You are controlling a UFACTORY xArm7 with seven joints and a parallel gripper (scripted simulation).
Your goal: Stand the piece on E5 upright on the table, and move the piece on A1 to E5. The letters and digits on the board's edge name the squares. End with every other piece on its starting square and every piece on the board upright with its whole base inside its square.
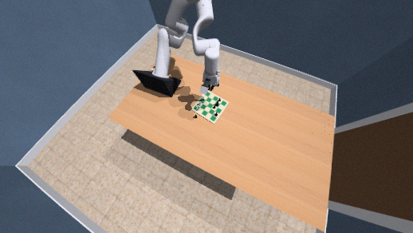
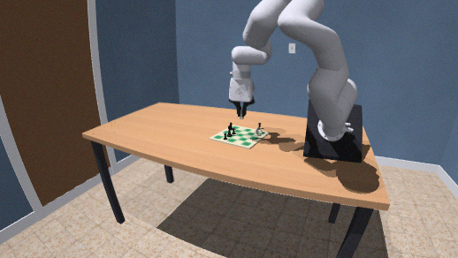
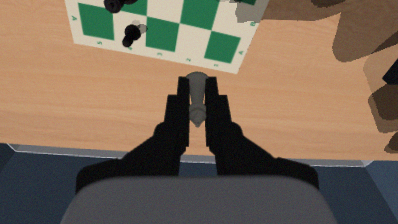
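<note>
Right now my hand is 100 mm short of the black chess piece, 120 mm to the left of it and 120 mm above it. Round my hand: chessboard: 30 mm ahead, 60 mm to the right, 140 mm below; then white chess piece: 10 mm below; then white piece: 50 mm behind, 80 mm to the right, 120 mm below.
</note>
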